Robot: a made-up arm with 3 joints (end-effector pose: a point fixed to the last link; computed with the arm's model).
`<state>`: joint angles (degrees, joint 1 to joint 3).
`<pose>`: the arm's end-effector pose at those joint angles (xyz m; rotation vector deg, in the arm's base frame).
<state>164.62 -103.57 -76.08</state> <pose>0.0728 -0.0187 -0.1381 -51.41 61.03 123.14</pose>
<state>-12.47 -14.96 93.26</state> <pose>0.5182 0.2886 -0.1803 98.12 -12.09 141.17</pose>
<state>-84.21 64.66 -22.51</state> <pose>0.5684 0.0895 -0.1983 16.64 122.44 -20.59</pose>
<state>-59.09 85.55 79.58</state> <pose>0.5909 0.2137 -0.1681 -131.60 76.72 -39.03</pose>
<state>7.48 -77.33 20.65</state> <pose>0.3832 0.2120 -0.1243 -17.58 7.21 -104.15</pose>
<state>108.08 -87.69 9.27</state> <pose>0.1481 0.0973 -0.1669 -60.33 0.15 -3.14</pose>
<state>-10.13 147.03 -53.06</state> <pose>0.1849 0.1938 -0.1658 34.82 -125.27 -28.98</pose>
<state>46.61 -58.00 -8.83</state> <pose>0.3294 0.2105 -0.2436 -55.95 21.23 -42.04</pose>
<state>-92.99 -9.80 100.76</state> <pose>0.5891 -0.0693 0.0455 36.33 -84.89 106.73</pose>
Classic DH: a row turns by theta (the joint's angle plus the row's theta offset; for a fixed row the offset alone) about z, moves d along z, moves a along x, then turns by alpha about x. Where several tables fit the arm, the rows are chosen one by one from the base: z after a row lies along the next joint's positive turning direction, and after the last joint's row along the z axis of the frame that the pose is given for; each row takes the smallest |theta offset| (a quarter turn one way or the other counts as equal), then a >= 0, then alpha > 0; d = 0 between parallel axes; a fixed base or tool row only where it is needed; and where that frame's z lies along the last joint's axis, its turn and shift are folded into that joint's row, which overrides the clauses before.
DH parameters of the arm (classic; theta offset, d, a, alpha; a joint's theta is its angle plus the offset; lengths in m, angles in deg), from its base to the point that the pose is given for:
base (fixed): 39.95 0.0998 0.26 -36.82
joint 1: -46.3 -0.3932 -0.0118 -62.65
joint 2: -64.33 0.2737 -0.11 90
joint 3: -57.99 0 0.0943 180
tool (fixed): 32.01 0.12 0 0

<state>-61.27 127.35 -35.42</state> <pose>0.3795 0.2359 -0.1874 -20.43 159.36 51.87</pose>
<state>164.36 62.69 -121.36</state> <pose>0.3881 -0.3149 -0.0072 113.62 -68.93 42.73</pose>
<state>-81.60 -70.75 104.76</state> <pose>0.5228 0.0241 0.1013 -16.79 -47.61 97.96</pose>
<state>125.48 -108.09 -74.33</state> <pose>0.1018 0.1252 -0.1907 -35.51 39.26 89.65</pose>
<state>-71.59 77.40 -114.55</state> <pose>0.5490 0.2867 -0.2206 97.40 99.02 36.92</pose>
